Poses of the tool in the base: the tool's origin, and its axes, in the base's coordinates. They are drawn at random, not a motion.
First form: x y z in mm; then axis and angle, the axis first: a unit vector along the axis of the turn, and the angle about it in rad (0 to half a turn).
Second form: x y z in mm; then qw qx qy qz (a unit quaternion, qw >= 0). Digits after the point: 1 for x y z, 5 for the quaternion.
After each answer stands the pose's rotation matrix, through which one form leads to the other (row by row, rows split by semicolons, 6 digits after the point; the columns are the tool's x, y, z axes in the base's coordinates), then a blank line. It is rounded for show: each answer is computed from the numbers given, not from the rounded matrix.
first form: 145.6, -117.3, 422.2, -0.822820, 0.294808, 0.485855, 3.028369
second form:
145.6, -117.3, 422.2, 0.05658, -0.82150, 0.29434, 0.48508
0.356134 -0.538488 -0.763675; -0.428702 -0.820330 0.378515; -0.830291 0.192587 -0.522998

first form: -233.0, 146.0, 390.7, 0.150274, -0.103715, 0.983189, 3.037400
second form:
-233.0, 146.0, 390.7, 0.05207, 0.15007, -0.10357, 0.98186
-0.949535 -0.133343 0.283908; 0.071169 -0.973122 -0.219019; 0.305481 -0.187761 0.933503

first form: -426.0, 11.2, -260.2, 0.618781, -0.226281, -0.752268, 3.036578
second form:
-426.0, 11.2, -260.2, 0.05248, 0.61793, -0.22597, -0.75123
-0.230821 -0.200411 -0.952133; -0.358119 -0.892367 0.274648; -0.904695 0.404372 0.134206

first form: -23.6, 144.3, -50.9, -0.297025, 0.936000, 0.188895, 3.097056
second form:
-23.6, 144.3, -50.9, 0.02227, -0.29695, 0.93577, 0.18885
-0.822648 -0.564164 -0.070485; -0.547345 0.752313 0.366660; -0.153830 0.340212 -0.927681

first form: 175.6, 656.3, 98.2, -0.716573, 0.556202, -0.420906, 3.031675
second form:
175.6, 656.3, 98.2, 0.05493, -0.71549, 0.55536, -0.42027
0.029890 -0.748542 0.662413; -0.840886 -0.377110 -0.388199; 0.540387 -0.545411 -0.640710

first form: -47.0, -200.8, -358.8, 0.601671, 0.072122, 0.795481, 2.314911
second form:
-47.0, -200.8, -358.8, 0.40167, 0.55100, 0.06605, 0.72849
-0.070117 -0.512441 0.855855; 0.658011 -0.668596 -0.346411; 0.749737 0.538873 0.384072

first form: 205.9, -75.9, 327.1, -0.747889, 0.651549, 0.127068, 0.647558
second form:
205.9, -75.9, 327.1, 0.94804, -0.23794, 0.20729, 0.04043
0.910792 -0.175299 0.373802; -0.021994 0.883499 0.467917; -0.412279 -0.434397 0.800828

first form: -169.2, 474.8, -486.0, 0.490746, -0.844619, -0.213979, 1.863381
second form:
-169.2, 474.8, -486.0, 0.59648, 0.39389, -0.67792, -0.17175
0.021866 -0.329160 -0.944021; -0.738930 0.630712 -0.237032; 0.673427 0.702749 -0.229435

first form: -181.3, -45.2, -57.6, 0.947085, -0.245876, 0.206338, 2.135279
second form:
-181.3, -45.2, -57.6, 0.48219, 0.82971, -0.21540, 0.18077
0.841851 -0.531771 0.092233; -0.183116 -0.442182 -0.878034; 0.507697 0.722284 -0.469627

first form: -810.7, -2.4, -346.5, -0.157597, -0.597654, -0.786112, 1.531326
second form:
-810.7, -2.4, -346.5, 0.72092, -0.10922, -0.41418, -0.54479
0.063317 0.875972 -0.478188; -0.695028 0.382556 0.608758; 0.716189 0.293810 0.633047

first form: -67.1, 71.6, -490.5, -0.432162, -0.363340, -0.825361, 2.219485
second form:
-67.1, 71.6, -490.5, 0.44489, -0.38704, -0.32540, -0.73918
-0.304546 0.909596 0.282643; -0.405826 -0.392370 0.825440; 0.861718 0.136681 0.488632

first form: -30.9, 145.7, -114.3, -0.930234, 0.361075, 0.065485, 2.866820
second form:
-30.9, 145.7, -114.3, 0.13695, -0.92147, 0.35767, 0.06487
0.735724 -0.676937 -0.021578; -0.641401 -0.706627 0.298802; -0.217518 -0.205996 -0.954071

